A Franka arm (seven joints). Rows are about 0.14 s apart.
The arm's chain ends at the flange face. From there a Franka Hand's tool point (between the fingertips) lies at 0.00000 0.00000 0.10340 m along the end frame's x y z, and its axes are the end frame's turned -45 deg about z.
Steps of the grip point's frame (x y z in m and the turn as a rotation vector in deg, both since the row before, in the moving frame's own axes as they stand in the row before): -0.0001 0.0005 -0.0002 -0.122 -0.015 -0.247; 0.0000 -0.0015 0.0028 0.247 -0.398 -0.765; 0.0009 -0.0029 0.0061 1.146 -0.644 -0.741; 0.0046 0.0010 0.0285 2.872 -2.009 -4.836; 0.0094 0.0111 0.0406 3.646 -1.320 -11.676; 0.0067 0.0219 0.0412 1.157 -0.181 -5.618; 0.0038 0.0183 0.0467 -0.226 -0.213 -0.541; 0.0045 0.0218 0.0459 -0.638 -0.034 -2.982; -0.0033 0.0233 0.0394 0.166 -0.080 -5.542; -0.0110 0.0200 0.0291 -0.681 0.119 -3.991
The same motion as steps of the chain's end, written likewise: 0.0001 0.0002 -0.0002 -0.097 0.076 -0.247; -0.0002 -0.0013 0.0028 -0.107 -0.456 -0.765; 0.0009 -0.0021 0.0061 0.355 -1.266 -0.741; 0.0102 -0.0017 0.0287 0.610 -3.451 -4.836; 0.0211 0.0035 0.0408 1.645 -3.511 -11.676; 0.0220 0.0119 0.0412 0.690 -0.946 -5.618; 0.0156 0.0097 0.0467 -0.310 0.009 -0.541; 0.0178 0.0114 0.0459 -0.475 0.427 -2.982; 0.0145 0.0189 0.0394 0.061 -0.174 -5.542; 0.0053 0.0212 0.0291 -0.397 0.566 -3.991
